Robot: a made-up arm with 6 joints. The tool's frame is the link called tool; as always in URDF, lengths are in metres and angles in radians. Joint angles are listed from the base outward. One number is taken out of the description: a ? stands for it. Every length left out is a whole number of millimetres.
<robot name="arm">
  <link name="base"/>
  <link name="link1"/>
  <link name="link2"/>
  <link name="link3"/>
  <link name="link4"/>
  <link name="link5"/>
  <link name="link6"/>
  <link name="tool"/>
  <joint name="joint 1" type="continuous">
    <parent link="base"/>
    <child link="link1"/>
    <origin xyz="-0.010 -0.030 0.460"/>
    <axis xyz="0 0 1"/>
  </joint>
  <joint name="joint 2" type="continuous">
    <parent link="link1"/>
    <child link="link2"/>
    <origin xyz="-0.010 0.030 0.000"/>
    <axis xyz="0 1 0"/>
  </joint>
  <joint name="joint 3" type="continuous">
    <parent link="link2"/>
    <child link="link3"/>
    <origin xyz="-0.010 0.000 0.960"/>
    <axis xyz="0 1 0"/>
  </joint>
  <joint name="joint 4" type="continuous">
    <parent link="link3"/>
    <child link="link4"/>
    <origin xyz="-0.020 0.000 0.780"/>
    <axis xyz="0 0 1"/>
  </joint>
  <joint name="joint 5" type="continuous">
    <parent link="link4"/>
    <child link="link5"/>
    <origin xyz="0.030 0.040 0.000"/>
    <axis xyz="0 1 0"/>
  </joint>
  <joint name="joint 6" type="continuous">
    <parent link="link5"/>
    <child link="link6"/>
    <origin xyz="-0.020 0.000 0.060"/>
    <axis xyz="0 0 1"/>
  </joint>
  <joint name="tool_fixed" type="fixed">
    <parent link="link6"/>
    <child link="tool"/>
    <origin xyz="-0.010 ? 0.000" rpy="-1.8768 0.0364 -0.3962"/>
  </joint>
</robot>
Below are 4 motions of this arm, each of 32 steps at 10 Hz.
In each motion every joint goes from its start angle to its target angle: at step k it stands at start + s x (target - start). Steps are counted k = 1, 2, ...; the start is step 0. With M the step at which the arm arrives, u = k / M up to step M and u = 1 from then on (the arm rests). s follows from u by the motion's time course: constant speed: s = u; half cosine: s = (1 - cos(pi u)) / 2; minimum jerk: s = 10 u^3 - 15 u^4 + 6 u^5.
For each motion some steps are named. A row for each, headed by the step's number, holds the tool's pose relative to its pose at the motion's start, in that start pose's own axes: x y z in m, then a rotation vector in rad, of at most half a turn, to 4 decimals.
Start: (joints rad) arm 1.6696 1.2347 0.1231 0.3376 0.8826 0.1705
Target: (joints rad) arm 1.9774 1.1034 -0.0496 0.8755 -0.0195 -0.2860
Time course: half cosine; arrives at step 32
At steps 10, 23, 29, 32:
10: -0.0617 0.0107 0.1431 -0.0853 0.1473 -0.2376
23: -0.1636 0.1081 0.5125 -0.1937 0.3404 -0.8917
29: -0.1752 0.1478 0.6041 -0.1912 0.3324 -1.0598
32: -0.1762 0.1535 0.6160 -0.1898 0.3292 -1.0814

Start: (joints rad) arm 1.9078 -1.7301 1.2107 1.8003 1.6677 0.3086
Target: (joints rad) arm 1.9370 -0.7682 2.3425 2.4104 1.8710 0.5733
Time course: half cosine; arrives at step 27
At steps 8, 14, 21, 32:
8: -0.0737 0.2301 -0.3422 -0.1839 -0.3846 -0.2190
14: 0.0904 0.5280 -0.8440 -0.4943 -0.9346 -0.6502
21: 0.5108 0.6721 -1.1565 -0.8000 -1.4000 -1.2323
32: 0.6622 0.6768 -1.1916 -0.8813 -1.5181 -1.4541

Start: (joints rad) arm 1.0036 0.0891 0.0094 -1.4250 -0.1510 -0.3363
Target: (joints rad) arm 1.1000 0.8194 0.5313 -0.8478 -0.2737 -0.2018
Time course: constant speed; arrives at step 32
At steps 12, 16, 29, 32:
12: -0.3850 -0.0124 0.5129 -0.3647 -0.2765 -0.3171
16: -0.5143 0.0386 0.6752 -0.4974 -0.3727 -0.4003
29: -0.8960 0.3751 1.1295 -0.9656 -0.6780 -0.5816
32: -0.9699 0.4846 1.2134 -1.0811 -0.7432 -0.6020

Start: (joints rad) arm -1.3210 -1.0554 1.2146 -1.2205 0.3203 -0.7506
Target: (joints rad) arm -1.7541 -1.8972 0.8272 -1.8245 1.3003 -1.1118
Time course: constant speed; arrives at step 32
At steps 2, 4, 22, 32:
2: 0.0539 0.0695 -0.0313 0.0028 0.0252 0.1123
4: 0.1039 0.1451 -0.0599 0.0036 0.0442 0.2252
22: 0.3258 1.0289 -0.1358 -0.0576 -0.1047 1.1832
32: 0.2559 1.5685 0.0245 -0.1140 -0.4623 1.5524

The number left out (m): -0.020
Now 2 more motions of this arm.
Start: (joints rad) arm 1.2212 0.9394 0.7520 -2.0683 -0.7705 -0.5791
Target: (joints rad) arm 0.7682 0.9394 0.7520 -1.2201 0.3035 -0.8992
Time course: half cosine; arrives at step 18
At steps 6, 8, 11, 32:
6: 0.0065 0.0503 0.1675 -0.2671 -0.1983 0.2315
8: 0.0049 0.0947 0.2771 -0.4643 -0.3302 0.3521
11: -0.0103 0.1834 0.4467 -0.7996 -0.5472 0.4853
32: -0.0555 0.3261 0.6470 -1.2396 -0.8489 0.5376

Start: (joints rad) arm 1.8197 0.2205 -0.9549 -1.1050 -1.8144 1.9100
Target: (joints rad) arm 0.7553 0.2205 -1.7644 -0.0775 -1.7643 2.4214
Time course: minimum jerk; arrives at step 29
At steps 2, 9, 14, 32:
2: -0.0011 -0.0015 -0.0009 -0.0028 0.0001 -0.0006
9: -0.0579 -0.1073 -0.0434 -0.1826 -0.0106 -0.0450
14: -0.1093 -0.3325 -0.0616 -0.5350 -0.1089 -0.1647
32: -0.1133 -0.7466 0.1429 -1.2442 -0.5872 -0.4940

